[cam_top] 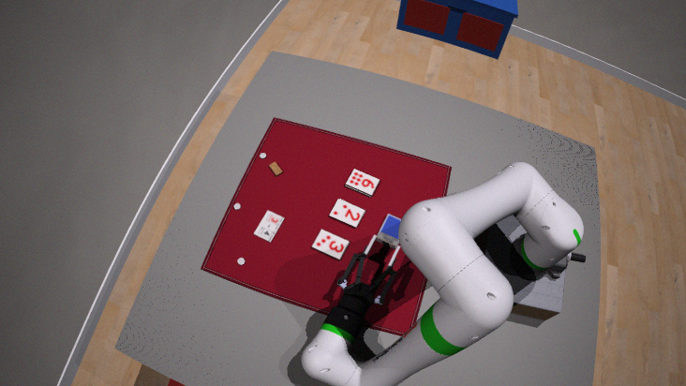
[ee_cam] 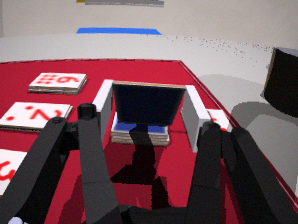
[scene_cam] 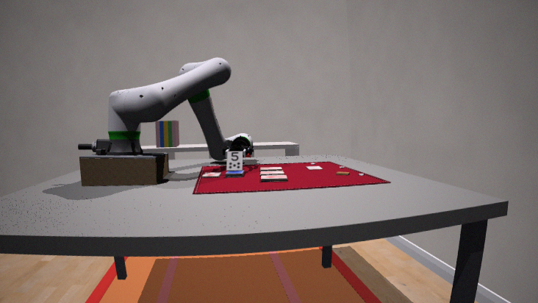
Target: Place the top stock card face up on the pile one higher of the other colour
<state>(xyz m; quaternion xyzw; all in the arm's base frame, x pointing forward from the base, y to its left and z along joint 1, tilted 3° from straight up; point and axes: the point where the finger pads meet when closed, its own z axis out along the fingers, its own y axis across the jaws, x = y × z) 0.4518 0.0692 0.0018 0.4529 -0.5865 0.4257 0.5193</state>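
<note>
Now: hand 5 cm to the left of the black 5 card, 2 cm above it and 1 cm past it. Round my hand: red card cloth 16 cm ahead, 11 cm to the right, 9 cm below; then brown block 38 cm ahead, 22 cm to the right, 7 cm below.
</note>
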